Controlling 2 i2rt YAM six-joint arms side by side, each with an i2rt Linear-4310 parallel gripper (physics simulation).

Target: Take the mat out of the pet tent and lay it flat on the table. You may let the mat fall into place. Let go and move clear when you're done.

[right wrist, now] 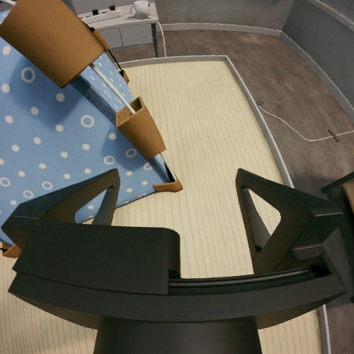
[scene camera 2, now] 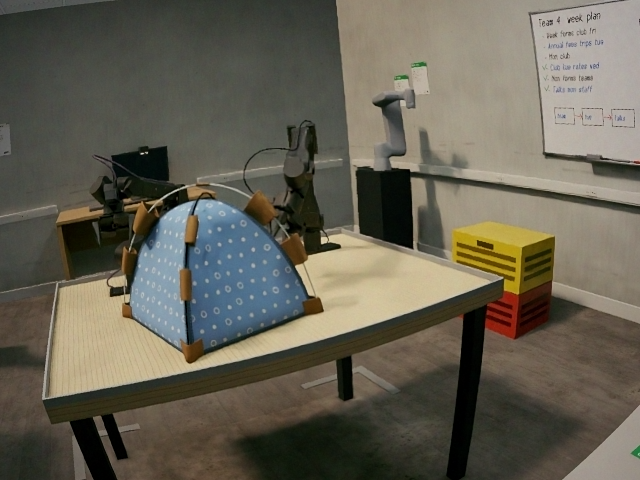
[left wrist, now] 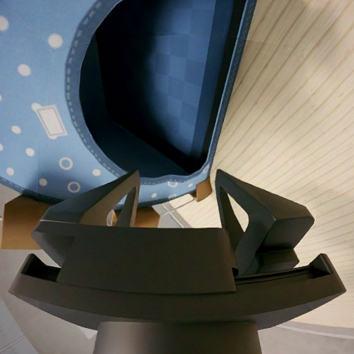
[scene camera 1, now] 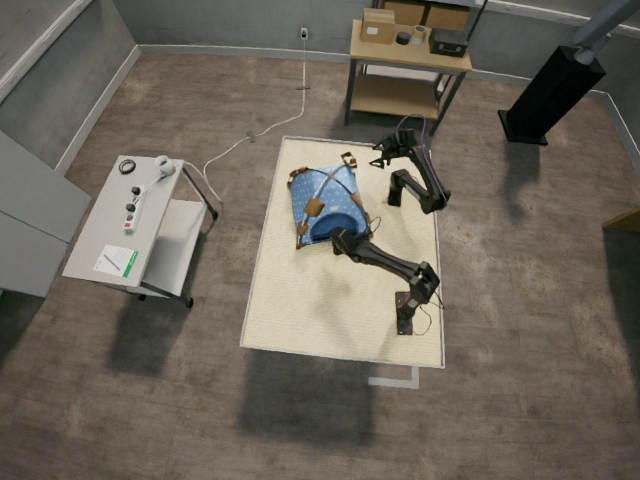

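The blue dotted pet tent [scene camera 1: 306, 191] [scene camera 2: 232, 273] [left wrist: 22, 110] [right wrist: 47, 130] stands on the table [scene camera 1: 305, 315] [scene camera 2: 413, 279] [left wrist: 300, 110] [right wrist: 200, 105]. Its opening faces the lower side in scene camera 1. The blue checkered mat [left wrist: 175, 85] shows inside, through the opening; part of it is in dark shadow. My left gripper [scene camera 1: 336, 246] [left wrist: 177, 175] is open in front of the opening, with nothing between its fingers; scene camera 2 hides it behind the tent. My right gripper [scene camera 1: 372, 156] [right wrist: 177, 174] is open and empty, off the tent's upper right side in scene camera 1.
Brown sleeves and thin poles [scene camera 1: 314, 207] [scene camera 2: 261, 206] [right wrist: 52, 40] stand out from the tent. A low raised edge [scene camera 1: 251, 279] [right wrist: 260, 120] borders the table. A white trolley [scene camera 1: 87, 227] stands left, and a workbench [scene camera 1: 413, 59] stands beyond the table's far end.
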